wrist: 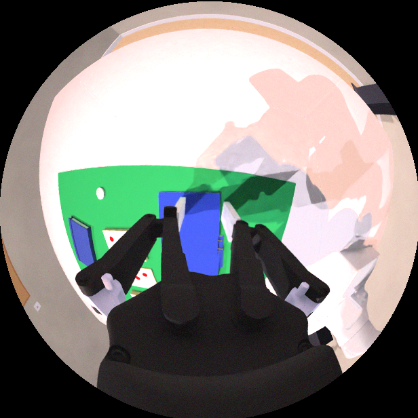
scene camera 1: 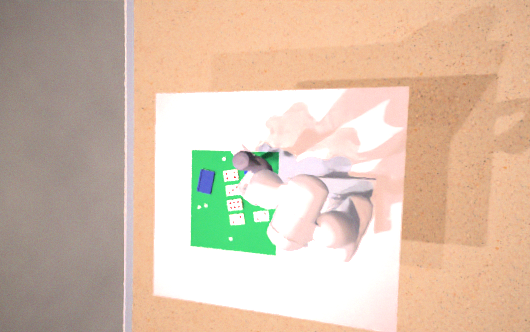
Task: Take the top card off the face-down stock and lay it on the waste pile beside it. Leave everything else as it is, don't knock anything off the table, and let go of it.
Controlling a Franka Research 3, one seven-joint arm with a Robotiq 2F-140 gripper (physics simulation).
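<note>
The face-down stock (wrist: 200, 250) is a blue block of cards on the green mat (wrist: 135, 180) (scene camera 1: 212, 230) in the wrist view. Its right edge is uneven, with narrow blue bits (wrist: 220, 257) sticking out. In scene camera 1 the arm hides most of it. My gripper (wrist: 203, 208) is partly open, with no card between its fingers. In the wrist view the left pad overlaps the stock's left part and the right pad stands just past its right edge. The fingertips' height above the stock is hard to judge. I cannot make out which cards are the waste pile.
Several face-up cards lie in a column, including one card (scene camera 1: 234, 204) (wrist: 145, 276). Another face-up card (scene camera 1: 261, 216) lies near the arm. A dark blue box (scene camera 1: 206, 181) (wrist: 81, 242) lies at the mat's far side. Small white discs, one of them (scene camera 1: 224, 159) (wrist: 100, 193) near the mat's edge, are scattered about.
</note>
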